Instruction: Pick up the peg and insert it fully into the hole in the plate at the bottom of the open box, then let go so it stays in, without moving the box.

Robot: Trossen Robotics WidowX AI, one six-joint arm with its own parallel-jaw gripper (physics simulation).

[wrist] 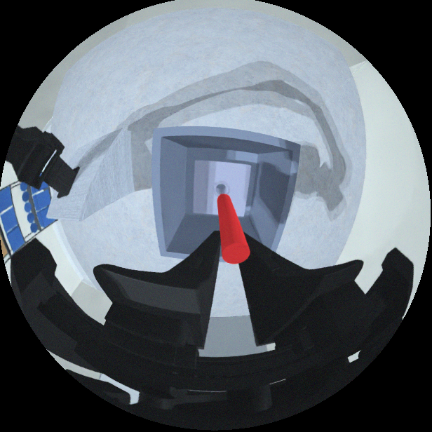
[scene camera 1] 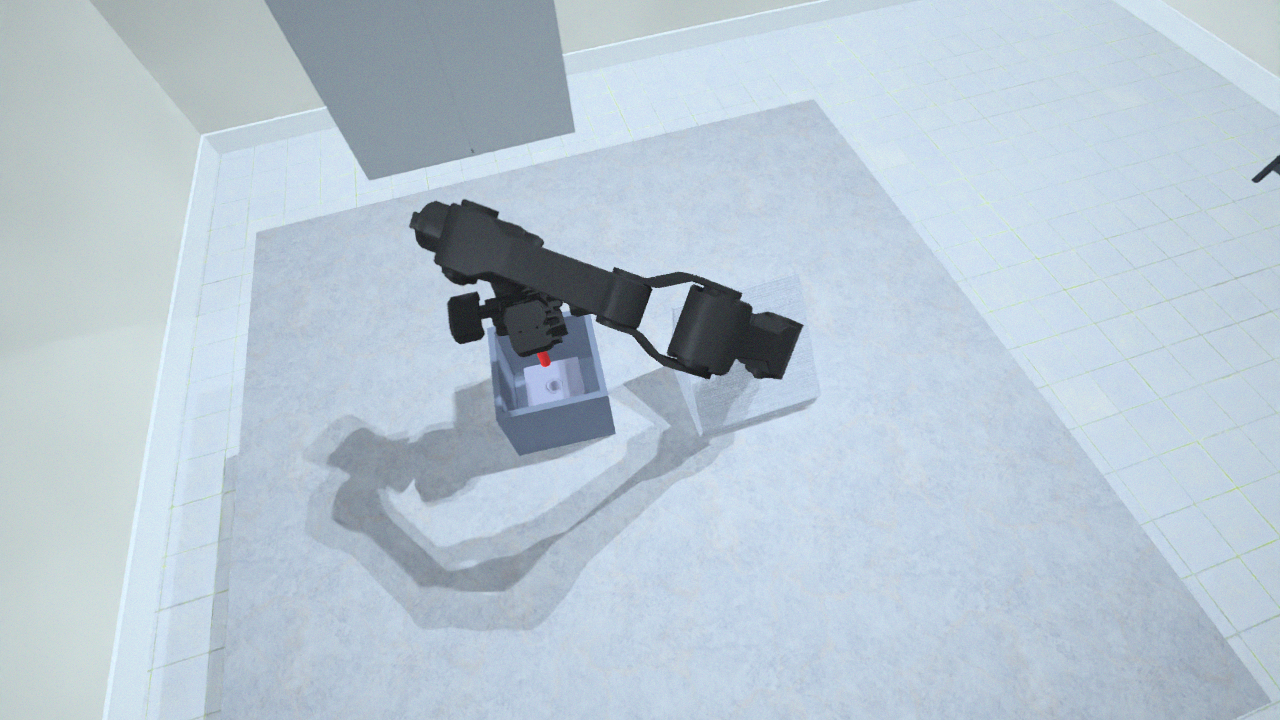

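Observation:
The red peg point(scene camera 1: 543, 358) point(wrist: 231, 227) is held between the fingertips of my gripper point(wrist: 227, 236), which is shut on it. In the wrist view the peg's far end points down into the open blue-grey box point(scene camera 1: 559, 433) point(wrist: 157, 195) and shows right beside the hole point(scene camera 1: 554, 385) point(wrist: 221, 188). The hole is in the pale plate point(scene camera 1: 571, 374) point(wrist: 234, 200) at the bottom of the box. In the scene view my gripper is over the back part of the box, and the arm hides its fingertips. The exact height of the peg's end above the plate is hard to tell.
A pale block-like base point(scene camera 1: 801, 313) point(wrist: 105, 172) is under the arm's mount, to the right of the box in the scene view. A large grey panel point(scene camera 1: 438, 80) stands at the back. The arm's links reach over the area between base and box, and their shadow falls on the table point(scene camera 1: 805, 555).

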